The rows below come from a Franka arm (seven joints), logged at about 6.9 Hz.
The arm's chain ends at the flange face. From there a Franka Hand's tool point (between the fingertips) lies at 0.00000 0.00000 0.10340 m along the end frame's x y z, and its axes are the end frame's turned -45 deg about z.
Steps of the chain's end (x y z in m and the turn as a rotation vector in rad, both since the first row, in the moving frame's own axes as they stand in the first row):
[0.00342, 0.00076, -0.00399, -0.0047, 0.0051, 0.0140]
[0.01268, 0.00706, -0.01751, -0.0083, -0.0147, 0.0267]
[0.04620, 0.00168, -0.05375, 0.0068, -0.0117, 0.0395]
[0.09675, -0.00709, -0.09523, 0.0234, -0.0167, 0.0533]
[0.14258, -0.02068, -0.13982, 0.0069, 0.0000, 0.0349]
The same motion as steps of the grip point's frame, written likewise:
[0.00191, 0.00367, -0.00399, -0.0069, 0.0003, 0.0140]
[0.00230, 0.01347, -0.01752, 0.0045, -0.0163, 0.0267]
[0.03115, 0.03250, -0.05376, 0.0131, -0.0035, 0.0395]
[0.07399, 0.06048, -0.09527, 0.0284, 0.0047, 0.0533]
[0.11596, 0.08570, -0.13982, 0.0049, 0.0049, 0.0349]

